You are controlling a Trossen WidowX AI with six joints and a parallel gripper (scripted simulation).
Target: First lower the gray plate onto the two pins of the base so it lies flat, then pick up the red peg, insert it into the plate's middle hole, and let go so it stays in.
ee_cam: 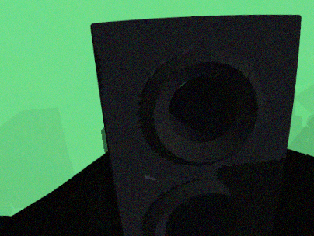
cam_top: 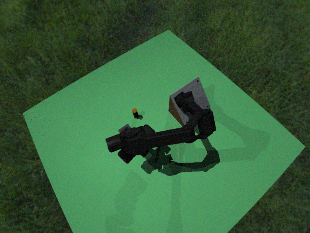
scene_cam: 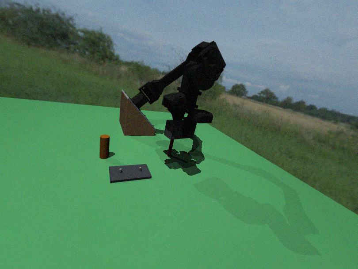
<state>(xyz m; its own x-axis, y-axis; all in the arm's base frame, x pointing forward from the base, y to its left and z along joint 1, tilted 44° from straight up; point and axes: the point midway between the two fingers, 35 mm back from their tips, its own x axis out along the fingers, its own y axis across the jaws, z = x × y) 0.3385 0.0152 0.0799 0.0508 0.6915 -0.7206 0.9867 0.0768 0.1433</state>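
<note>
My gripper tip is now 10 mm past the base, 150 mm to the left of it and 130 mm above it. The rest, counted from my gripper tip: red peg: 90 mm behind, 30 mm to the left, 100 mm below; orange-topped cylinder: 120 mm behind, 210 mm to the right, 100 mm below; gray plate: 30 mm above.
</note>
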